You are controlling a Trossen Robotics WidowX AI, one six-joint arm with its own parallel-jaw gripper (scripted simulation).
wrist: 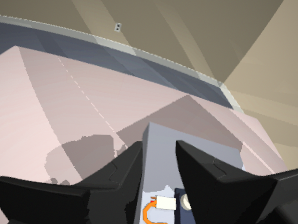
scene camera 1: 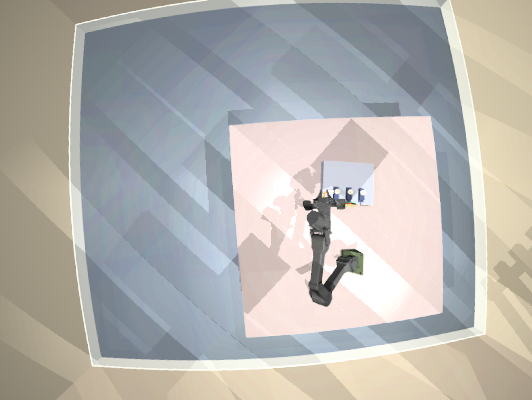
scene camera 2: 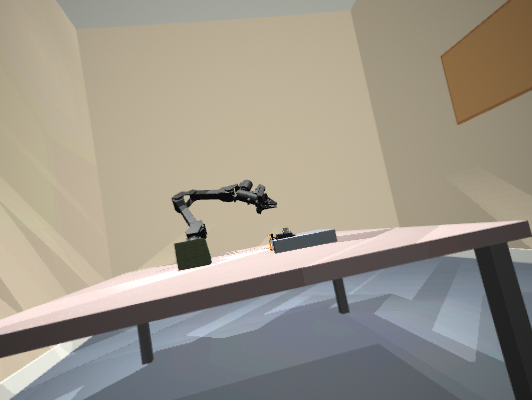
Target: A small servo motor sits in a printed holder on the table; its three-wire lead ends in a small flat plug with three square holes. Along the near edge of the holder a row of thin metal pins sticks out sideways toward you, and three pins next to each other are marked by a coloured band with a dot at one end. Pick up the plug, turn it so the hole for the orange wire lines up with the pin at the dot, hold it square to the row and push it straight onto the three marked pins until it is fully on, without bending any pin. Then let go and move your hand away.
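Printed holder (scene camera 1: pixel 357 175). Wrist view: my gripper (wrist: pixel 159 146), the holder (wrist: pixel 160 172).
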